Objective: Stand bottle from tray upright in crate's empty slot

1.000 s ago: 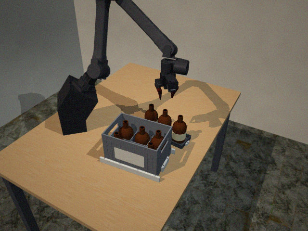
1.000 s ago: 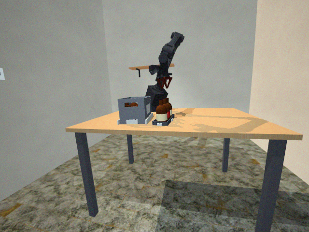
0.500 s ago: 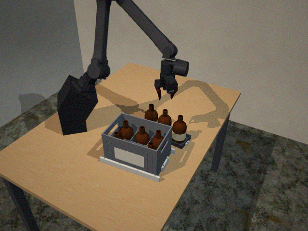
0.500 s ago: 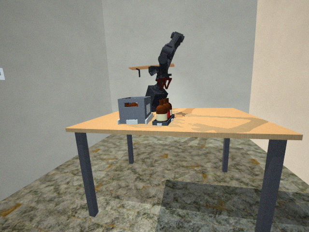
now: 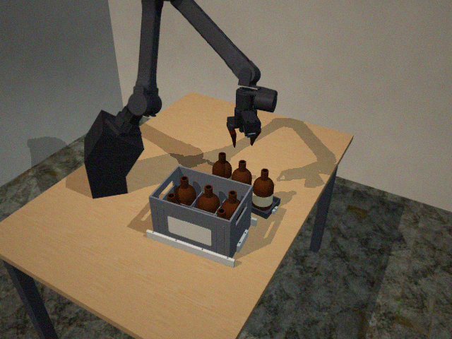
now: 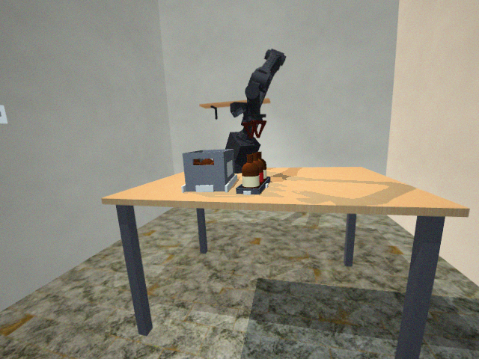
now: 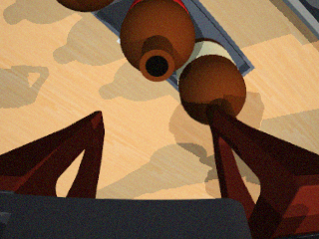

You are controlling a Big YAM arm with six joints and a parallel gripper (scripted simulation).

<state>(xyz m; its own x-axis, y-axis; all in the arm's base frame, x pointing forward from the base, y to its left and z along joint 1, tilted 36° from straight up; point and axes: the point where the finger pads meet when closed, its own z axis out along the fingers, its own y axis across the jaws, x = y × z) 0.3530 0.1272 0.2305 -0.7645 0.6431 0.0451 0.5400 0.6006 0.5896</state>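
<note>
Right now the dark tray is 220 mm below my hand. Round my hand: grey crate: 220 mm to the right, 150 mm below, 30 mm ahead.
</note>
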